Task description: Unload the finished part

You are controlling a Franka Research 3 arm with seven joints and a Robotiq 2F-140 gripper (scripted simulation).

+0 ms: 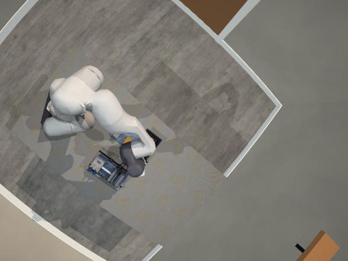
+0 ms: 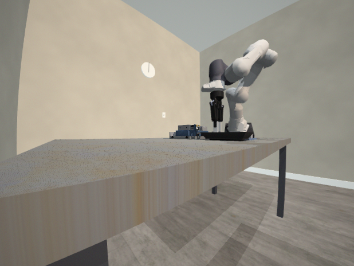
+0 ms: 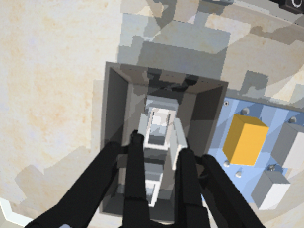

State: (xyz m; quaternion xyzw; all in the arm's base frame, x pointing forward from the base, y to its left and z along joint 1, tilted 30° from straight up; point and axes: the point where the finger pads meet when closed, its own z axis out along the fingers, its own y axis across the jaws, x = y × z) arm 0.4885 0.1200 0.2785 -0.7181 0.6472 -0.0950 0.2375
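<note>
Right now the orange block is 120 mm behind my hand, 10 mm to the right of it and 40 mm below it. The rest, counted from my hand: blue vise: 60 mm behind, 260 mm to the right, 30 mm below; blue fixture plate: 170 mm behind, 20 mm to the left, 70 mm below.
</note>
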